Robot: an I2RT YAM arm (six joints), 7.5 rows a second.
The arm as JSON. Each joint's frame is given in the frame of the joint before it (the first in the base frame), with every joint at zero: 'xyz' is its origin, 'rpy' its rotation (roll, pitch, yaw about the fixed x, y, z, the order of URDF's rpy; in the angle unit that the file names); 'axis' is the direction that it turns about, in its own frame. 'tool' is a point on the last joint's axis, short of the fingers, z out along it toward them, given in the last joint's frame.
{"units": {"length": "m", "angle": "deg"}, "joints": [
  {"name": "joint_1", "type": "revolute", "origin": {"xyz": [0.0, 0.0, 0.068], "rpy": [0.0, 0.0, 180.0]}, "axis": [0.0, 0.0, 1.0]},
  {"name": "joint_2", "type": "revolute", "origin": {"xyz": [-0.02, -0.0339, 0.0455], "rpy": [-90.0, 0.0, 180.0]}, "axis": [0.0, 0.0, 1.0]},
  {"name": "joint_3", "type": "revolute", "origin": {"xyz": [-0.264, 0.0, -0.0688], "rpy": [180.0, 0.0, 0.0]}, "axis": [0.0, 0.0, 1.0]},
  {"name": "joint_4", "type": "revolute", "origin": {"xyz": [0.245, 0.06, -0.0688], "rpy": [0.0, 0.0, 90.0]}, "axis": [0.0, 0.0, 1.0]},
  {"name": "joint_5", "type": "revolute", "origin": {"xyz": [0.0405, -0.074, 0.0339], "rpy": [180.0, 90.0, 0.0]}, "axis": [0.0, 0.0, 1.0]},
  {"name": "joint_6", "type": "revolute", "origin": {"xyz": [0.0, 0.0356, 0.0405], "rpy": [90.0, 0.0, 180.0]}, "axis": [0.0, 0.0, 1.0]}
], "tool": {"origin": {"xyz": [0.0, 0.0, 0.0], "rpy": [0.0, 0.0, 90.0]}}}
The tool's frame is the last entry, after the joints.
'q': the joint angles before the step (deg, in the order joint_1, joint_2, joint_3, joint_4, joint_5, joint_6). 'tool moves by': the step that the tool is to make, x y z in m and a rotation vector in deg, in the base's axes. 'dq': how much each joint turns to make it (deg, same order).
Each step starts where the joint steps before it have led.
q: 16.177, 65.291, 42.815, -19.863, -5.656, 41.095
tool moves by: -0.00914, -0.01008, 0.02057, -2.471, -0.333, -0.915
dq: -1.610, -3.304, 3.118, -6.959, 1.161, -2.298
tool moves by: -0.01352, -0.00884, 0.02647, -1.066, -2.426, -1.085
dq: -1.224, -4.270, 3.353, -5.616, 0.978, -1.302
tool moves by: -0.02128, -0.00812, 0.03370, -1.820, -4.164, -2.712
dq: -0.217, -5.151, 4.536, -6.065, 3.654, -0.544
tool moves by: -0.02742, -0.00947, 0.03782, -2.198, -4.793, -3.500
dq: -0.029, -4.681, 6.242, -6.723, 4.695, -0.642
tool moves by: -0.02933, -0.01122, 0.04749, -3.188, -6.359, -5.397
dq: -0.007, -2.314, 9.809, -6.467, 6.943, -1.227
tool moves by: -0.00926, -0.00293, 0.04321, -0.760, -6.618, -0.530
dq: 0.059, 2.196, 9.707, -0.837, 1.451, -1.851
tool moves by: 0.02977, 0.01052, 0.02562, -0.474, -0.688, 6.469
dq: -0.052, 8.355, 8.425, 1.007, -5.909, -2.874
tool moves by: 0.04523, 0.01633, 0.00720, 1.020, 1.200, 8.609
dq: 0.129, 9.151, 5.437, 2.870, -8.401, -1.721
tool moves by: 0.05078, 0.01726, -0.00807, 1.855, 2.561, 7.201
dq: 0.129, 9.193, 3.613, 3.480, -7.457, -0.370
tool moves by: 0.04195, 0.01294, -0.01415, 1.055, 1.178, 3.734
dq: 0.106, 7.093, 1.781, 4.370, -3.847, -0.229
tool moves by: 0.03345, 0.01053, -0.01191, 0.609, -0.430, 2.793
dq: 0.150, 5.785, 1.793, 4.408, -2.621, -0.612
